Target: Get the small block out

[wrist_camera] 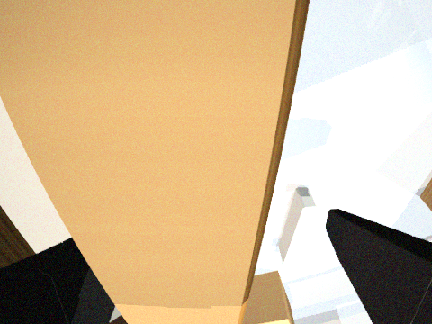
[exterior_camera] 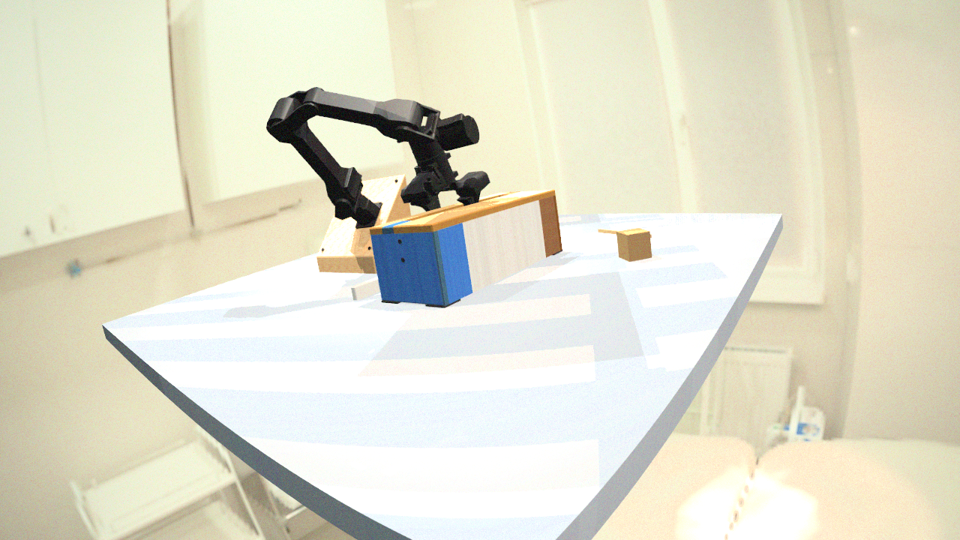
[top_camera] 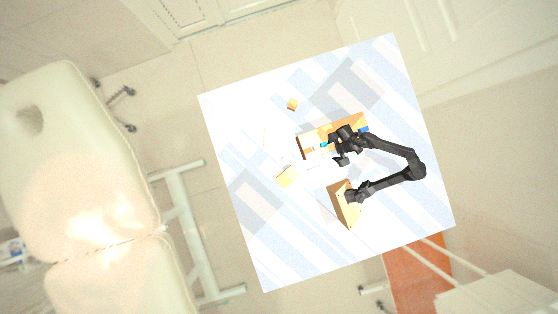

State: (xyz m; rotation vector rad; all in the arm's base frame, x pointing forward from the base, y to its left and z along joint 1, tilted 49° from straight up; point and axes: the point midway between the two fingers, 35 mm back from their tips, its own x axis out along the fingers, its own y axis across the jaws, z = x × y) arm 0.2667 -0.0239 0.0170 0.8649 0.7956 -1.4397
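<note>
Now: the cyan block 50 mm ahead of my gripper tip and 20 mm to the left of it. From my gripper tip the other things lie so: wooden cube 330 mm ahead, 80 mm to the left, 60 mm below; thin stick 230 mm ahead, 310 mm to the left, 80 mm below; long box 30 mm ahead, 40 mm to the right, 20 mm below.
</note>
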